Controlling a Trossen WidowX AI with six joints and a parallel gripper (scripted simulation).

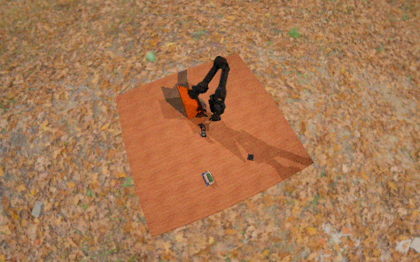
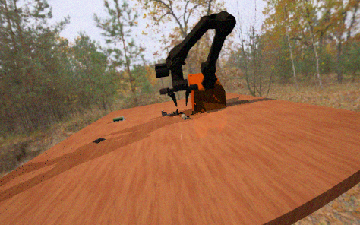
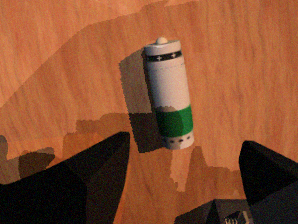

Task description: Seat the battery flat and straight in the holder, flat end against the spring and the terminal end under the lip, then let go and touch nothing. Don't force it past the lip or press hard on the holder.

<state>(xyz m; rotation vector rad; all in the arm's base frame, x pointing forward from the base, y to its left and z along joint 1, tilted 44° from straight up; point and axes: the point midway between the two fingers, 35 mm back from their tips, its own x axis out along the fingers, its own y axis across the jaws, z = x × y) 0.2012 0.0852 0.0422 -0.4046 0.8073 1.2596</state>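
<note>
My gripper tip is 1 cm to the right of the battery and 5 cm above it. Also, from my gripper tip: black remote battery door (40 cm ahead, 9 cm to the left, 6 cm below); white blister card (40 cm ahead, 26 cm to the right, 5 cm below).
</note>
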